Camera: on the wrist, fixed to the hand. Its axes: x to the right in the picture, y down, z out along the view.
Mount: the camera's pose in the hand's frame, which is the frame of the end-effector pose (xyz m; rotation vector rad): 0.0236 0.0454 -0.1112 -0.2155 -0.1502 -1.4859
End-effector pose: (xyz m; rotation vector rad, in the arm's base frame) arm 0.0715 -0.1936 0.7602 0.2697 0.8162 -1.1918
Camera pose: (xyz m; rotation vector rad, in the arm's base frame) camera 0.0688 -0.1280 0.6569 -0.7533 0.9916 -2.4133
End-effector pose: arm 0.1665 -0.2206 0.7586 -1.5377 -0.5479 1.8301
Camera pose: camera 0.2624 -0.2461 0.6870 -0.6215 -1.4620 0.6903
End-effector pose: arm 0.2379 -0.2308 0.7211 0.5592 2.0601 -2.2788
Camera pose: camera 0.2548 -0.1240 0.6638 0.9141 -1.6828 1.2163
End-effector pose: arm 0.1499 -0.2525 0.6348 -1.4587 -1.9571 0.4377
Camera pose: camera 0.2532 -0.2281 0.6957 0.2121 -2.6152 -0.3620
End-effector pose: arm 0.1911 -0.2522 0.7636 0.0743 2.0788 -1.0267
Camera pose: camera 0.1216 -0.1516 0.7574 -1.7968 1.8911 -1.4590
